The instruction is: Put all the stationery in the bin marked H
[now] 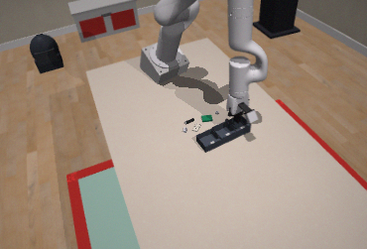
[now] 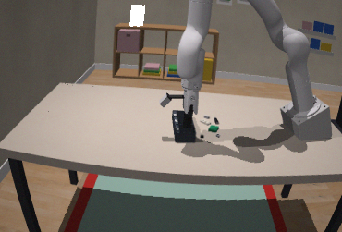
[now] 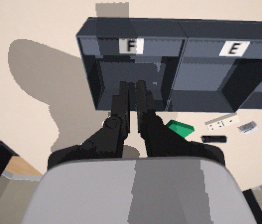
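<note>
The green flat piece lies 120 mm behind my hand, 100 mm to the right of it and 70 mm below it. From my hand the other things lie so: black round thing 70 mm below, 70 mm behind, 20 mm to the right; grey thing 140 mm behind, 70 mm below, 40 mm to the right; tray 80 mm to the right, 50 mm below, 20 mm ahead.
</note>
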